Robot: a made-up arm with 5 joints.
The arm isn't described. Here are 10 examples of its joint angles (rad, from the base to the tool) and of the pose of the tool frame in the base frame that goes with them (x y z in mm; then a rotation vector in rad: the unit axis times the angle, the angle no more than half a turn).
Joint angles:
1: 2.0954 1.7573 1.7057 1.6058 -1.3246
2: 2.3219 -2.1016 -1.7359 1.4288 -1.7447
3: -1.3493 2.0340 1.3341 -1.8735 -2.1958
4: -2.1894 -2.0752 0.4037 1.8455 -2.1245
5: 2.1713 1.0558 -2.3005 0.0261 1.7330
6: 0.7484 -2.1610 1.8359 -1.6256 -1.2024
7: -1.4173 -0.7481 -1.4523 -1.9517 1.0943
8: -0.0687 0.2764 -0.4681 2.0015 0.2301
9: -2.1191 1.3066 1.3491 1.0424 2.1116
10: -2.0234 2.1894 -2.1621 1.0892 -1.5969
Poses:
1: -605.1 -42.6 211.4 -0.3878 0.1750 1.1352
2: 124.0 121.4 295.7 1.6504 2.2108 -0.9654
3: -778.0 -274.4 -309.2 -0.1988 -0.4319 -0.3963
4: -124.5 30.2 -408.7 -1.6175 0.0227 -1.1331
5: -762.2 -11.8 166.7 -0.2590 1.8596 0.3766
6: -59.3 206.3 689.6 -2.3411 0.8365 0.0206
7: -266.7 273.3 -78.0 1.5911 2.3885 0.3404
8: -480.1 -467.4 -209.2 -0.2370 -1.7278 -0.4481
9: -671.9 178.5 -13.8 1.7844 2.2040 0.6135
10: -346.9 -445.5 -291.5 -0.0772 0.3542 2.0699
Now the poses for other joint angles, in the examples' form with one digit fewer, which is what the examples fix.
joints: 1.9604 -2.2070 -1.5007 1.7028 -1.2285
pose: 157 81 348 0.789 2.751 -0.447
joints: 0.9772 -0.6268 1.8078 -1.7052 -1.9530
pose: 212 -318 225 0.444 -3.000 -0.545
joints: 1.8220 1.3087 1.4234 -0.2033 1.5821
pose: -724 -38 414 -1.781 0.952 -1.231
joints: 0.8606 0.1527 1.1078 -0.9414 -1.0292
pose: -157 -609 108 -0.323 1.960 1.298
